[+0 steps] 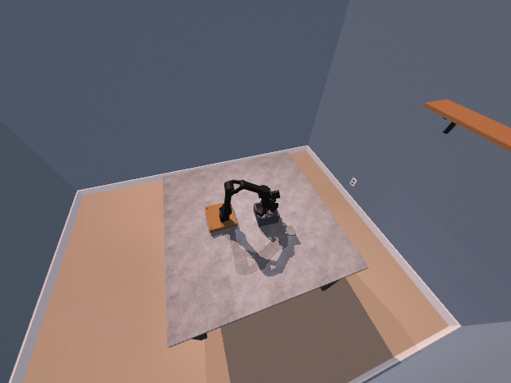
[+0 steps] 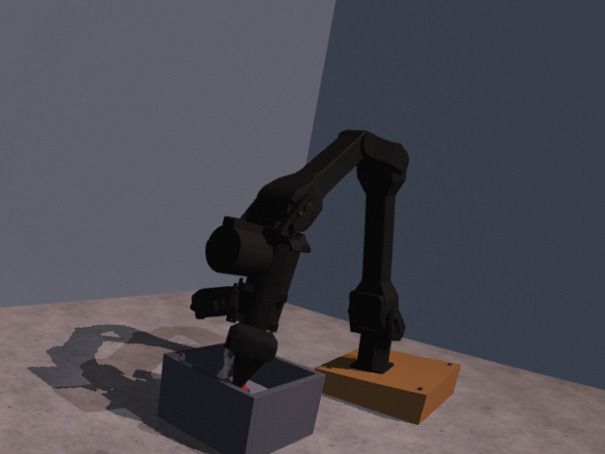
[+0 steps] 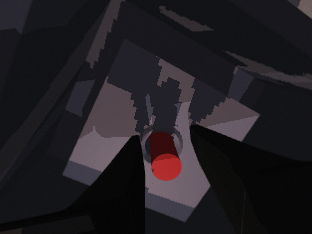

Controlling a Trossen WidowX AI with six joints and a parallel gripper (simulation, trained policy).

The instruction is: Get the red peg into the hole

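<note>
My gripper tip is 10 mm to the right of the red peg and 20 mm above it. The rest, counted from my gripper tip: pale plate (10 mm to the left, 20 mm below); then grey box (10 mm to the left, 40 mm below).
</note>
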